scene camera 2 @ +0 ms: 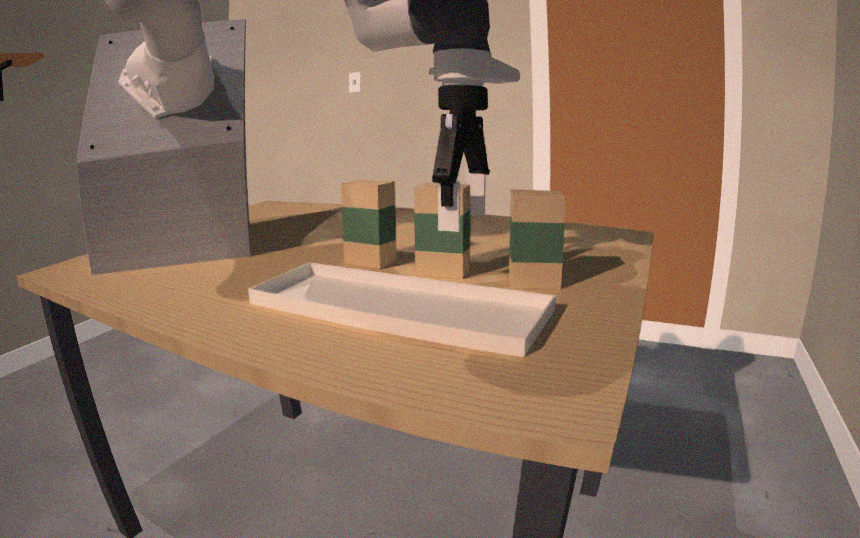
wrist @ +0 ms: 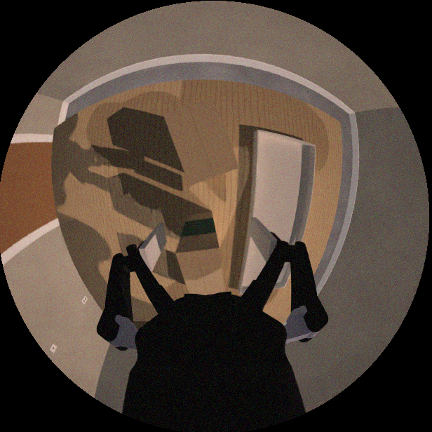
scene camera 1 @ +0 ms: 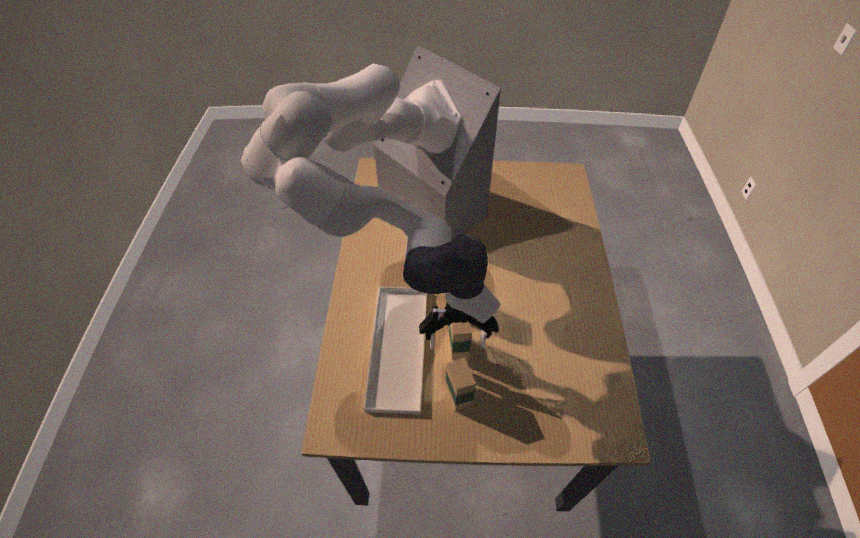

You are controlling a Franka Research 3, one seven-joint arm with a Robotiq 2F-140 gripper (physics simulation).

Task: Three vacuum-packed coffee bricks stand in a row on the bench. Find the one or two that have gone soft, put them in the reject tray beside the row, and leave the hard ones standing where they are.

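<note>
Three tan coffee bricks with green bands stand upright. The left brick (scene camera 2: 368,225) is at the base end of the row; the gripper hides it in scene camera 1. The middle brick (scene camera 1: 461,342) (scene camera 2: 426,236) (wrist: 199,227) is second. The right brick (scene camera 1: 461,380) (scene camera 2: 536,241) (wrist: 210,150) is farthest from the robot base. My gripper (scene camera 1: 457,337) (scene camera 2: 462,206) (wrist: 207,229) is open and points down, its fingers on both sides of the middle brick's upper part, gaps showing. The white reject tray (scene camera 1: 393,412) (scene camera 2: 393,323) (wrist: 307,175) lies beside the row and holds no brick. Softness is not visible.
The bricks and tray are on a wooden bench (scene camera 1: 532,444) (scene camera 2: 380,393) (wrist: 330,135). The arm's grey pedestal (scene camera 1: 469,164) (scene camera 2: 164,209) stands at the bench's other end. The left and right bricks stand on either side of the middle one, and the tray's low wall runs along the row.
</note>
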